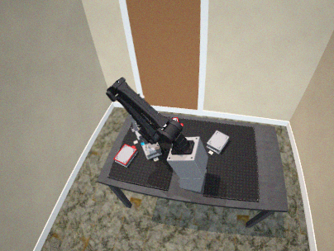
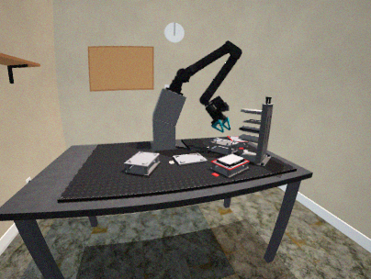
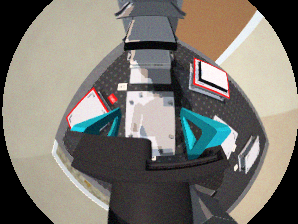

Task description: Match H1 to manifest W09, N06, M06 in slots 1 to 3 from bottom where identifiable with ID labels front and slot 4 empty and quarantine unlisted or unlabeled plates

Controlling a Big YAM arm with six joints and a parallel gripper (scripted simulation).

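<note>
My hand is 13 cm short of the white well plate, 10 cm to the right of it and 14 cm below it.
</note>
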